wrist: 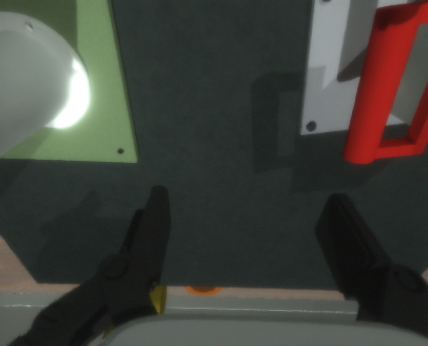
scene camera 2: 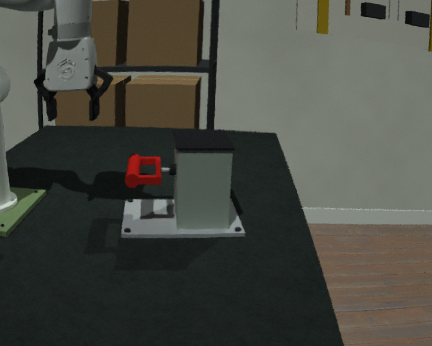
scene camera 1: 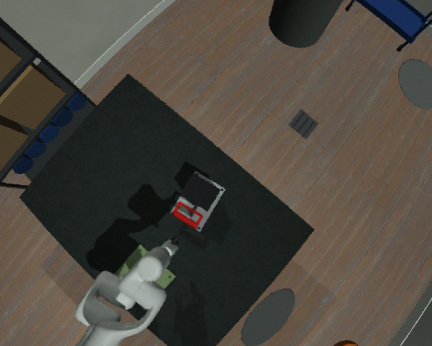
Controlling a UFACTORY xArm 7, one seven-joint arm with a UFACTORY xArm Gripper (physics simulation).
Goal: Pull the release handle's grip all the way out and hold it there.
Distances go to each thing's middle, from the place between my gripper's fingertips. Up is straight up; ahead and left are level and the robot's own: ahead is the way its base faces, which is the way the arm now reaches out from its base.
Labels:
The base plate (scene camera 2: 143, 218) is 22 cm ahead of my hand, 1 cm to the left of it and 21 cm below it.

